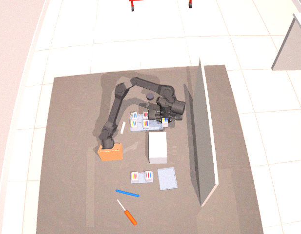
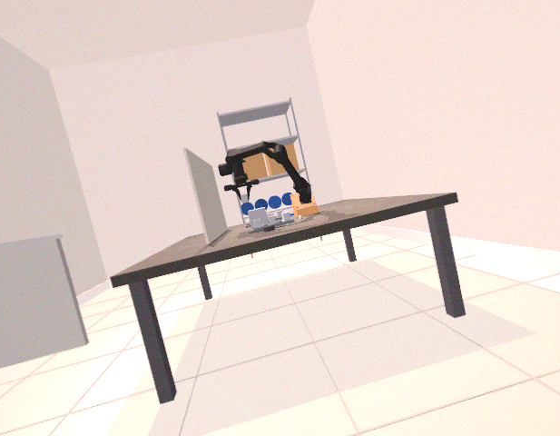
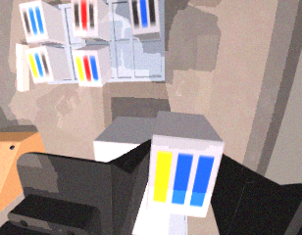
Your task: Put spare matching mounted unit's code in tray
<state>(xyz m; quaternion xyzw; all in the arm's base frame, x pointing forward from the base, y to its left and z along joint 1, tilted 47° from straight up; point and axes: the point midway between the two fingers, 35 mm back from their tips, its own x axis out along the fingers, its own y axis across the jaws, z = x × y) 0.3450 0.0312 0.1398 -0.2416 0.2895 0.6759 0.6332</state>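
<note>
Right now the pale tray is 290 mm to the right of my gripper tip, 160 mm below it and 10 mm ahead of it. Round my gripper tip: mounted unit 110 mm below, 100 mm to the right, 50 mm behind; then holder 280 mm to the right, 150 mm below, 140 mm behind; then tall grey panel 200 mm ahead, 110 mm to the right, 70 mm above.
</note>
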